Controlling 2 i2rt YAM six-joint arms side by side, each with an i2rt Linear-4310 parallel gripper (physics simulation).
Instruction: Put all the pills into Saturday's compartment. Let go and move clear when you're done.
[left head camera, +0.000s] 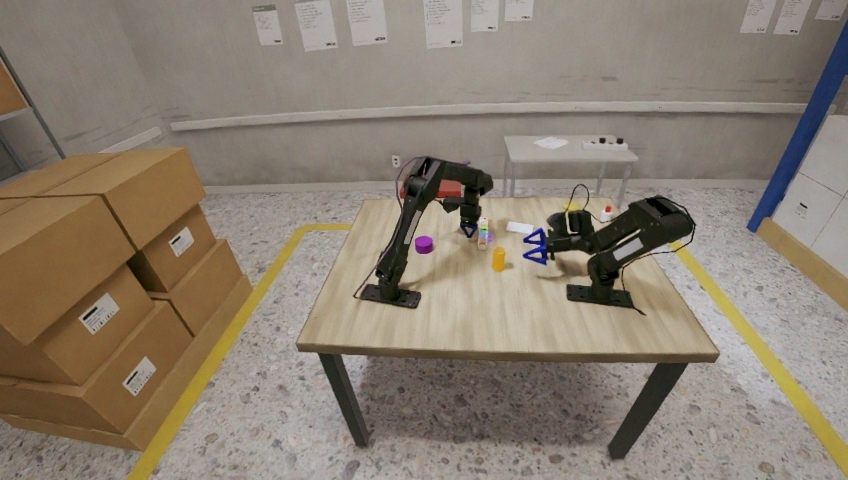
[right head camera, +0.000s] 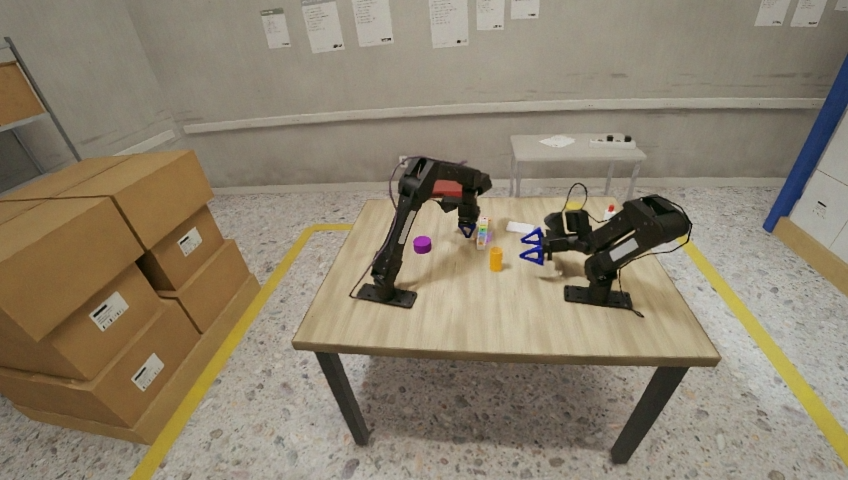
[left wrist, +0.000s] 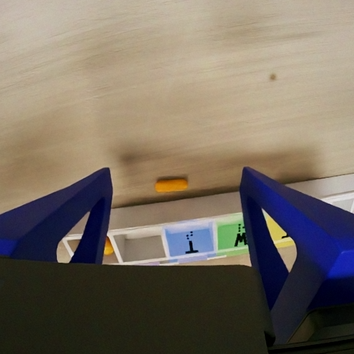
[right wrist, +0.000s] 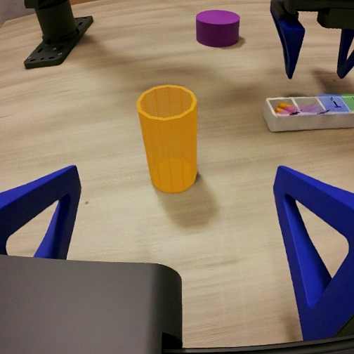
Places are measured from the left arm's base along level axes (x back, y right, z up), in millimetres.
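Where they show: left gripper, between the fingertips: (left head camera: 470, 233) (right head camera: 469, 233); right gripper, between the fingertips: (left head camera: 522, 248) (right head camera: 520, 248); left arm's base, origin of its link: (left head camera: 390, 296) (right head camera: 386, 296); right arm's base, origin of its link: (left head camera: 598, 296) (right head camera: 596, 298).
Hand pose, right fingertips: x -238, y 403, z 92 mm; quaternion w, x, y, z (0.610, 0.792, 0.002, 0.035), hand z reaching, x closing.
Each offset is from my right fingertips to the top centre of the thing.
The pill organizer (left head camera: 483, 236) (right head camera: 482, 234) (left wrist: 160, 212) (right wrist: 310, 123) has two open compartments at one end and closed coloured lids beyond. Orange pills (left wrist: 108, 246) (right wrist: 283, 107) lie in the end compartment; its label is unclear. The neighbouring open compartment (left wrist: 142, 247) looks empty. One loose orange pill (left wrist: 171, 185) lies on the table beside the organizer's long wall. My left gripper (left head camera: 468, 231) (right head camera: 467, 231) (left wrist: 175, 178) (right wrist: 314, 75) is open, pointing down above that pill, its fingers either side in the left wrist view. My right gripper (left head camera: 524, 248) (right head camera: 521, 248) (right wrist: 176, 176) is open and empty, facing the orange bottle {dx +12, dy -78, dz -12 mm} (left head camera: 498, 259) (right head camera: 495, 259) (right wrist: 170, 145).
A purple cap {dx -44, dy -372, dz -55 mm} (left head camera: 423, 245) (right head camera: 422, 245) (right wrist: 217, 31) lies left of the organizer. A white slab {dx -264, dy -20, dz -86 mm} (left head camera: 519, 227) (right head camera: 519, 226) lies to its right. A red-capped white bottle {dx -409, dy +335, dz -28 mm} (left head camera: 606, 215) and a yellow object {dx -480, dy +195, dz -80 mm} (left head camera: 570, 206) are at the back right. A red box (left head camera: 449, 189) is behind the left arm.
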